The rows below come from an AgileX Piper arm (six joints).
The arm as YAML. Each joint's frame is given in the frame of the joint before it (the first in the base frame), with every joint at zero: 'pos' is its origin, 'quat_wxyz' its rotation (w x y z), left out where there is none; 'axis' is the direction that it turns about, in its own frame. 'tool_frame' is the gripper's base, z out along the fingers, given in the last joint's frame.
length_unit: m
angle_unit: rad
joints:
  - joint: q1
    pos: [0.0, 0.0, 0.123]
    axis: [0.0, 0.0, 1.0]
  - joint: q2
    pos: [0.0, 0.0, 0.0]
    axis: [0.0, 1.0, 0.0]
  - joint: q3
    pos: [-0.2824, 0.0, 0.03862]
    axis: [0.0, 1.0, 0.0]
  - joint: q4
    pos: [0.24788, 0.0, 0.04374]
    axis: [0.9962, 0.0, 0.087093]
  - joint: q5
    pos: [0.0, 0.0, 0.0]
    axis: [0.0, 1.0, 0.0]
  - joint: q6
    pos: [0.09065, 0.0, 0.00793]
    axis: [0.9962, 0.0, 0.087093]
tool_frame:
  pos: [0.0, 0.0, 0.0]
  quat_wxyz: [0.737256, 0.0, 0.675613, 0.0]
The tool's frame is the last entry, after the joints.
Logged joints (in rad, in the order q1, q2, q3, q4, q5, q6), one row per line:
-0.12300, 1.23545, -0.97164, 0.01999, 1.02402, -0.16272
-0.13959, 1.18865, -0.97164, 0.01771, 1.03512, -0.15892
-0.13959, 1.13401, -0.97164, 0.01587, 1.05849, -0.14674
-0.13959, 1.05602, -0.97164, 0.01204, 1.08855, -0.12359
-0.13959, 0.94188, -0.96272, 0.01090, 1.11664, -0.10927
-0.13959, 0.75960, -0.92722, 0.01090, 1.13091, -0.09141
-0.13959, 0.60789, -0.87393, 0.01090, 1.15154, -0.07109
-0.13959, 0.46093, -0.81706, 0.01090, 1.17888, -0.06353
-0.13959, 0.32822, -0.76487, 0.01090, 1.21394, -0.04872
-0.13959, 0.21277, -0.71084, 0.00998, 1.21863, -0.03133
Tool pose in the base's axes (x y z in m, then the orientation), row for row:
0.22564, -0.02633, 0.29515, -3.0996, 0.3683, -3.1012
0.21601, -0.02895, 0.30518, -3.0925, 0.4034, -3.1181
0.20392, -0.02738, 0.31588, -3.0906, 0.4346, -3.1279
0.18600, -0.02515, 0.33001, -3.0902, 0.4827, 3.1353
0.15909, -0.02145, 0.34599, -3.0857, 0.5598, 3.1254
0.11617, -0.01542, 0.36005, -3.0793, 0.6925, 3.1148
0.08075, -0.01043, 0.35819, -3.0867, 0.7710, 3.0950
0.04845, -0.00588, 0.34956, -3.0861, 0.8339, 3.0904
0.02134, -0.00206, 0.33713, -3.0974, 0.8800, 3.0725
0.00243, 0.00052, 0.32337, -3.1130, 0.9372, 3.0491
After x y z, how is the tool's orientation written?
As angles about the fixed x, y, z axes (roll, pitch, yaw), in radians.
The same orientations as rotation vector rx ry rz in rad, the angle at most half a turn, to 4 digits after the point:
-0.0451, 2.7718, -0.0478
-0.0184, 2.7370, -0.0606
-0.0033, 2.7060, -0.0649
0.0252, 2.6582, -0.0704
0.0416, 2.5810, -0.0782
0.0603, 2.4480, -0.0881
0.0816, 2.3694, -0.0875
0.0874, 2.3063, -0.0902
0.1017, 2.2600, -0.0867
0.1179, 2.2022, -0.0831

